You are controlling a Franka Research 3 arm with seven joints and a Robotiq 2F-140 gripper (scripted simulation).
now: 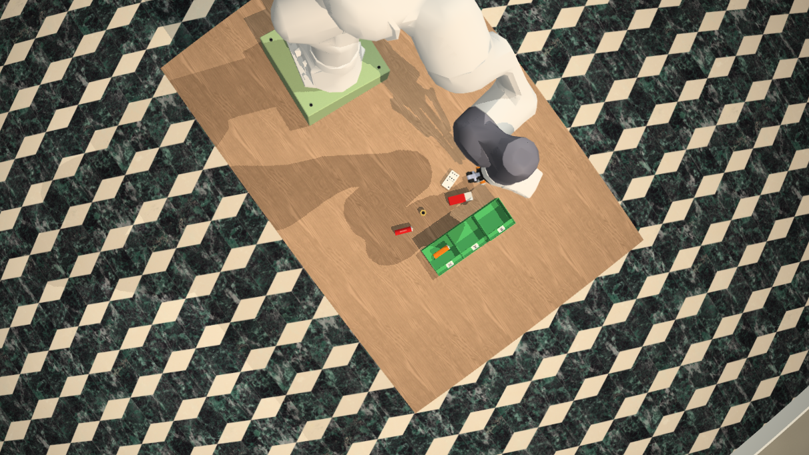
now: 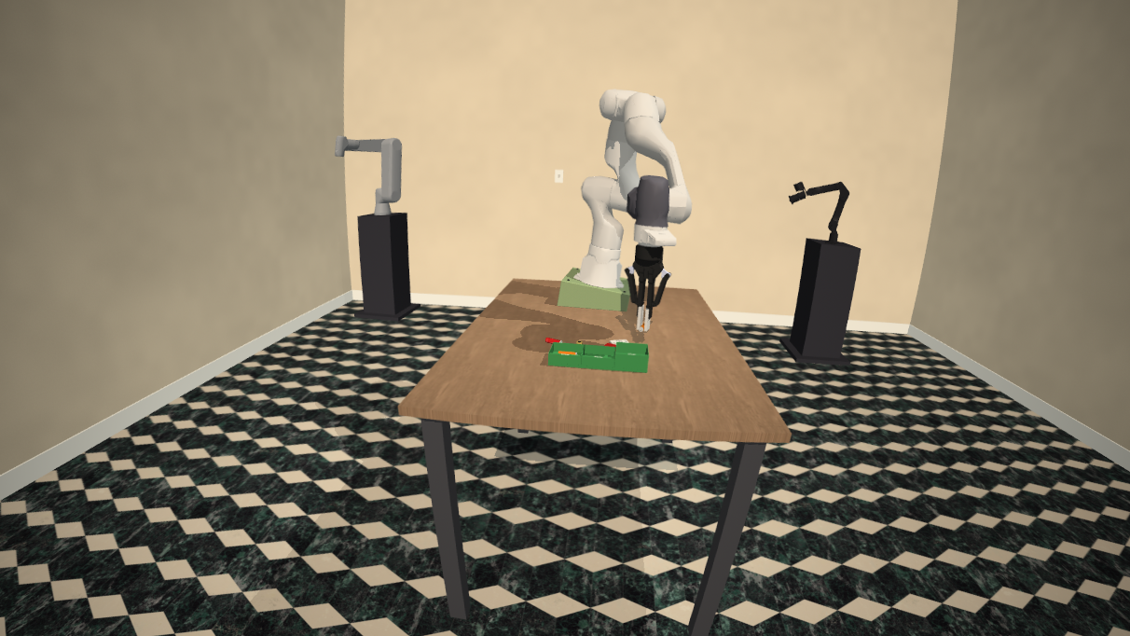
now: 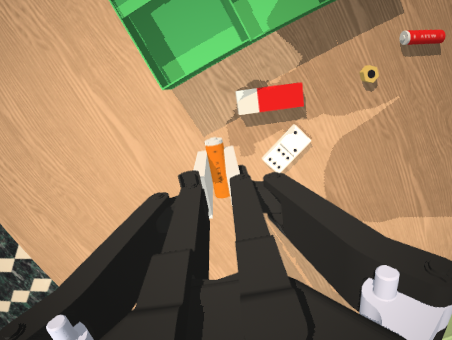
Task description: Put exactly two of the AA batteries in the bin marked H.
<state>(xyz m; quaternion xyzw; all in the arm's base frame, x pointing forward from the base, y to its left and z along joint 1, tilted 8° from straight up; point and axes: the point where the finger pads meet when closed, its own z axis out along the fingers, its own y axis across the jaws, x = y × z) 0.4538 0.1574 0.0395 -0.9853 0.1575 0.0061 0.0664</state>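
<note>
The orange AA battery is 3 cm below my hand. Also, from my hand: white domino: 4 cm behind, 6 cm to the right, 9 cm below; then red-and-white cylinder: 2 cm ahead, 6 cm to the right, 9 cm below; then green bin marked H: 12 cm ahead, 11 cm to the right, 7 cm below.
</note>
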